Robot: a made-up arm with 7 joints.
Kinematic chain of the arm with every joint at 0, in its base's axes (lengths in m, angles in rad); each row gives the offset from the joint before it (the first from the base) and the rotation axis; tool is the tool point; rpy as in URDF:
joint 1: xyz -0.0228 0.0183 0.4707 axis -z
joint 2: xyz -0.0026 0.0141 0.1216 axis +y
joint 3: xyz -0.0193 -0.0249 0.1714 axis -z
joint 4: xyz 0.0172 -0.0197 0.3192 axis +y
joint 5: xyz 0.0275 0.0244 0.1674 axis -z
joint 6: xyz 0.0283 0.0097 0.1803 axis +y
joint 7: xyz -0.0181 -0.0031 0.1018 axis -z
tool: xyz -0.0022 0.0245 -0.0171 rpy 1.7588 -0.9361 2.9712
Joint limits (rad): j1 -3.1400..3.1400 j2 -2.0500..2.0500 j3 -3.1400..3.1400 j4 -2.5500..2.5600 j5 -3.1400..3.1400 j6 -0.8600..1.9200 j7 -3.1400..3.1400
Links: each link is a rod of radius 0.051 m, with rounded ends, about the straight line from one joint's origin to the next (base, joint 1, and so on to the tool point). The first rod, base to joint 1, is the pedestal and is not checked.
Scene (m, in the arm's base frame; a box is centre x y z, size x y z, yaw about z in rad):
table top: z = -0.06
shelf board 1: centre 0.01 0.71 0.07 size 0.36 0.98 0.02 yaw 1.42
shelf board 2: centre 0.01 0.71 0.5 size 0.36 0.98 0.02 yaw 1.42
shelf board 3: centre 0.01 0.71 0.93 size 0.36 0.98 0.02 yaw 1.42
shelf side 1: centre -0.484 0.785 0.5 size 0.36 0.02 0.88 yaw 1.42
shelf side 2: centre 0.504 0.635 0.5 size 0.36 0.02 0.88 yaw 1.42
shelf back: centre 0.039 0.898 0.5 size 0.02 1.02 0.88 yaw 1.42
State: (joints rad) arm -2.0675 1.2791 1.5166 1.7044 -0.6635 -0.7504 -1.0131
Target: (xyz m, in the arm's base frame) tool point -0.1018 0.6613 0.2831
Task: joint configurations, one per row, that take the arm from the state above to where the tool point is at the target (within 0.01 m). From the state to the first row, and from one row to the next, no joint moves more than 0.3 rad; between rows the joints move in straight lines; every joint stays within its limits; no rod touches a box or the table.
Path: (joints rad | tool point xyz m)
1: -2.1666 1.0133 1.3036 1.9183 -0.8530 -0.5068 -1.1039 | 0.1169 0.5302 0.7319
2: -2.2656 0.7475 1.0906 2.1322 -1.0425 -0.2633 -1.1947 | 0.0658 0.4574 0.6964
3: -2.3647 0.4816 0.8776 2.3461 -1.2320 -0.0197 -1.2854 | -0.0119 0.3706 0.6693
4: -2.4638 0.2158 0.6647 2.5600 -1.4215 0.2238 -1.3762 | -0.0807 0.2593 0.6640
5: -2.5002 0.4778 0.6791 2.4791 -1.2778 0.0649 -1.3092 | -0.0999 0.3037 0.6266
6: -2.5365 0.7398 0.6935 2.3983 -1.1340 -0.0940 -1.2423 | -0.1208 0.3425 0.5790
7: -2.5729 1.0018 0.7079 2.3174 -0.9903 -0.2530 -1.1753 | -0.1409 0.3724 0.5198
8: -2.6093 1.2638 0.7223 2.2366 -0.8465 -0.4119 -1.1083 | -0.1556 0.3901 0.4487
9: -2.6457 1.5258 0.7368 2.1557 -0.7027 -0.5708 -1.0413 | -0.1590 0.3930 0.3680
10: -2.6820 1.7878 0.7512 2.0749 -0.5590 -0.7297 -0.9744 | -0.1445 0.3798 0.2831
11: -2.5508 1.8092 0.8677 1.8338 -0.5688 -0.7150 -0.9756 | -0.1357 0.4804 0.2699
12: -2.4195 1.8307 0.9841 1.5926 -0.5787 -0.7002 -0.9769 | -0.1207 0.5760 0.2715
13: -2.2882 1.8521 1.1006 1.3515 -0.5885 -0.6854 -0.9781 | -0.1018 0.6613 0.2831

